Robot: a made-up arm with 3 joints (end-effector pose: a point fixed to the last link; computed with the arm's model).
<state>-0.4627 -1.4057 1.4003</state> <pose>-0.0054 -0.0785 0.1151 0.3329 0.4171 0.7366</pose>
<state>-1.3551 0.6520 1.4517</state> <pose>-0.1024 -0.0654 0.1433 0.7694 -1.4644 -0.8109</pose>
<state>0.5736 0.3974 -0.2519</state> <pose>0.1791 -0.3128 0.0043 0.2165 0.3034 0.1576</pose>
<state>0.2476 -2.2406 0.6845</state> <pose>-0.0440 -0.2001 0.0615 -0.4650 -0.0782 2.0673</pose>
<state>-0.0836 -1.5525 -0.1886</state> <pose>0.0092 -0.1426 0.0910 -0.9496 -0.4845 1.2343</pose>
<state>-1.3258 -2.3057 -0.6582</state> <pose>-0.0038 0.0198 -0.0227 -2.2604 0.2333 1.3481</pose>
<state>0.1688 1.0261 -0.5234</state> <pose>0.0671 -0.3516 0.0188 0.0404 0.5441 -0.6072</pose>
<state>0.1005 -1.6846 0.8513</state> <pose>-0.0091 -0.1612 0.0976 -0.0392 0.1561 1.5116</pose>
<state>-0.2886 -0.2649 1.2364</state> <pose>0.0501 -0.2115 0.1519 0.9293 -0.0834 0.0600</pose>
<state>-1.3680 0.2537 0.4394</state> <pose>-0.0510 -0.0620 0.1370 -0.2619 -0.6556 -1.1214</pose>
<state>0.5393 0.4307 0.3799</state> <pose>0.1769 -0.3174 0.0201 0.8366 0.3390 0.0010</pose>
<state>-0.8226 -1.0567 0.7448</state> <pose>0.0142 -0.0558 0.1099 -0.3069 0.0509 0.2629</pose>
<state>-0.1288 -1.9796 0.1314</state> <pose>-0.0366 -0.1311 0.0706 -0.9191 -0.3104 1.6030</pose>
